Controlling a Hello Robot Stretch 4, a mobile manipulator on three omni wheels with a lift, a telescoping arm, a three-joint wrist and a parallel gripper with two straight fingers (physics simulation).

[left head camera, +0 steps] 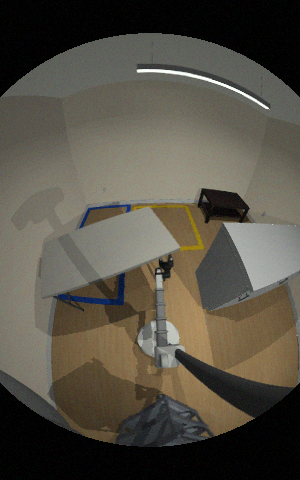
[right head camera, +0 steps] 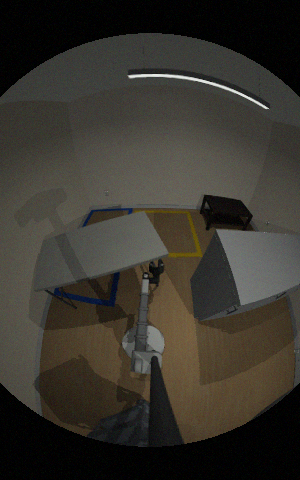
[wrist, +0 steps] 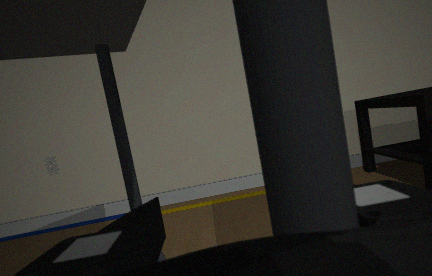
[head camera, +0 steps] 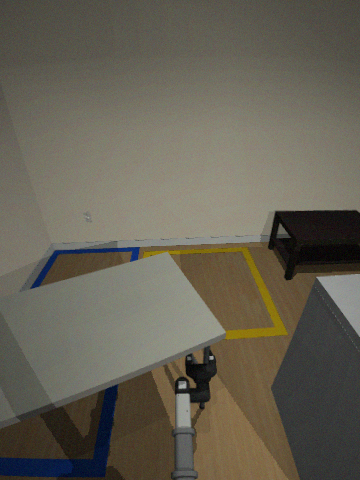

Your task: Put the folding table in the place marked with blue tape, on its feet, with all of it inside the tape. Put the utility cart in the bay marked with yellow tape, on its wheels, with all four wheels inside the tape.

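Places are measured from the robot's base along level axes (x ahead, y right, z down), in millimetres.
Where they show: gripper, between the fingertips: (right head camera: 156, 259) (wrist: 226, 204).
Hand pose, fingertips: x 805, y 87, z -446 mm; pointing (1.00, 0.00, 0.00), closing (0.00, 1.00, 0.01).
Each offset is from my fingertips to the top centre of the thing. "*": to the spot under its first point.
The folding table (head camera: 110, 320) (left head camera: 110, 245) (right head camera: 100, 250) stands on its legs, turned askew over the blue tape @[* dz +473, dx -178, dy -516 mm] (head camera: 106, 425) (left head camera: 121, 290) (right head camera: 114, 292). Its top reaches past the blue tape's right side and overlaps the yellow tape @[* dz +474, dx +824, dy +659 mm] (head camera: 264, 292) (left head camera: 195, 227) (right head camera: 195, 232) in view. My gripper (head camera: 200, 356) (left head camera: 166, 259) (right head camera: 156, 264) is open below the table's near right corner. In the wrist view a thick dark table leg @[* dz -52, dx -97, dy +22 mm] (wrist: 300, 115) rises between the open fingers. A grey slatted structure (left head camera: 162, 420) (right head camera: 120, 422) behind my base may be the utility cart; it is partly cut off.
A large grey cabinet (head camera: 315, 390) (left head camera: 265, 260) (right head camera: 260, 265) stands close on the right. A low dark table (head camera: 320, 227) (left head camera: 225, 198) (right head camera: 227, 206) (wrist: 363, 135) stands near the back wall, right of the yellow bay. Walls bound the room at the back and left.
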